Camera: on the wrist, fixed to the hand. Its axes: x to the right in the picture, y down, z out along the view.
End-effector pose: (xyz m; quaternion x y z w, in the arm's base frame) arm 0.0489 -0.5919 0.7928 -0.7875 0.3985 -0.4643 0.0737
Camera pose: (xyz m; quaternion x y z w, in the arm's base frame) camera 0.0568 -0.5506 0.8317 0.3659 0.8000 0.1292 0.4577
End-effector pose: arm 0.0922 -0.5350 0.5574 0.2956 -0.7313 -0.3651 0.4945
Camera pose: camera 0.1205 -0.5694 0.5212 -0.7662 -0.3126 0.4495 0.3365
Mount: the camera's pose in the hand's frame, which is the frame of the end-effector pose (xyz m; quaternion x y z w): -0.0006 -0.0511 -0.0260 -0.0355 -0.0553 0.9978 0.0044
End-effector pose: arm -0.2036 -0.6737 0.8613 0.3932 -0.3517 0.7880 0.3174
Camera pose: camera -0.1739 -0.6248 0.8648 0.3169 0.4394 -0.2859 0.7904
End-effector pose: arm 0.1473 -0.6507 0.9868 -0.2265 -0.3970 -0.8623 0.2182
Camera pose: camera 0.1137 -0.6408 0.9414 -0.4525 0.2428 0.2124 0.8314
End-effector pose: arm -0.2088 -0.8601 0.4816 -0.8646 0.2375 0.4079 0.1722
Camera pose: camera -0.1648 -0.8304 0.5032 -0.2496 -0.8398 -0.2299 0.4238
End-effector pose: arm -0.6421 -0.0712 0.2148 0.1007 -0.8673 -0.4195 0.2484
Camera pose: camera -0.6299 -0.1207 0.1885 -0.8970 -0.1031 0.2097 0.3753
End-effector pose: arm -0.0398 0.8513 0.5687 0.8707 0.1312 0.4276 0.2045
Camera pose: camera -0.0637 0.9025 0.5587 -0.1511 0.8947 -0.1624 0.3876
